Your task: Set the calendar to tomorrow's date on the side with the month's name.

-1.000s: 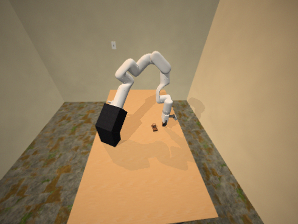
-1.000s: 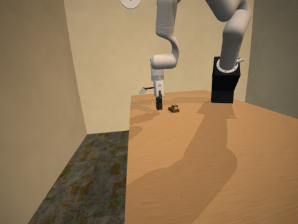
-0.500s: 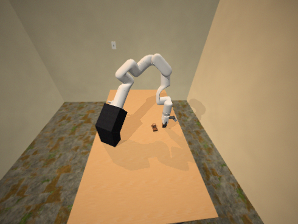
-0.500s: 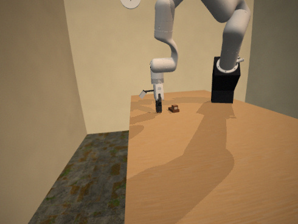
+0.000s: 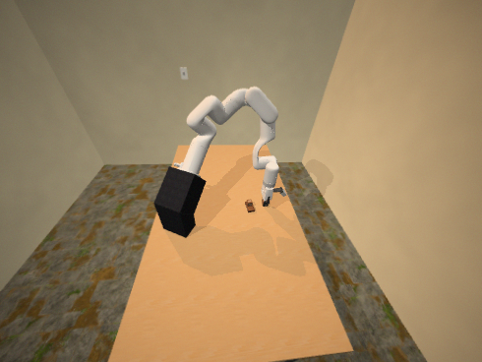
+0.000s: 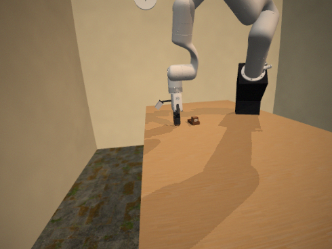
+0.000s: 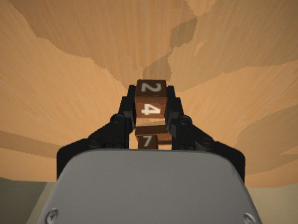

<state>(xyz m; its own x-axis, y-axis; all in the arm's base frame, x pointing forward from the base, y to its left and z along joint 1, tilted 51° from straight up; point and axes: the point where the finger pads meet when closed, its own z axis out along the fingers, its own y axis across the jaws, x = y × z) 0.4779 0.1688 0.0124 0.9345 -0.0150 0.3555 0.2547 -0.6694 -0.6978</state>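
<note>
Now: hand 10 mm above the brown digit cube.
</note>
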